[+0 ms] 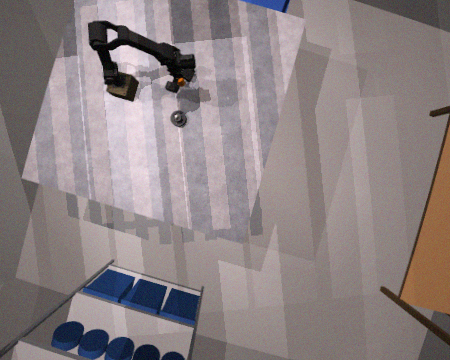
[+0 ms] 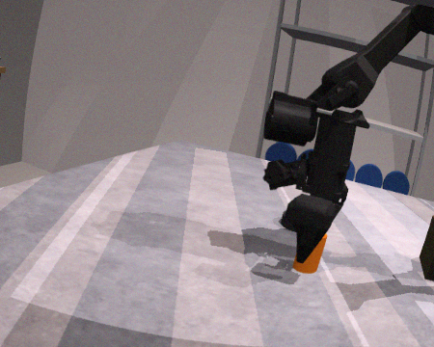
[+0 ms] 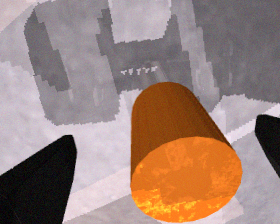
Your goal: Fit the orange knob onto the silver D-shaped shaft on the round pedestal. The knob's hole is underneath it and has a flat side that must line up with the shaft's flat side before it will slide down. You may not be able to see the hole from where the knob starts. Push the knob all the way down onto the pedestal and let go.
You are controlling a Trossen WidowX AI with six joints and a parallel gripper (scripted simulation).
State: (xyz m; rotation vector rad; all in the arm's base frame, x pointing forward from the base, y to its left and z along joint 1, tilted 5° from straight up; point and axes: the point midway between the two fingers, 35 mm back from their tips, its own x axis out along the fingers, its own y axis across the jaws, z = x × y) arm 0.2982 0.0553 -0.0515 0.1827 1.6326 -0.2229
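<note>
My gripper tip is 20 mm below the orange knob. From my gripper tip the other things lie so: round pedestal: 200 mm to the right.
</note>
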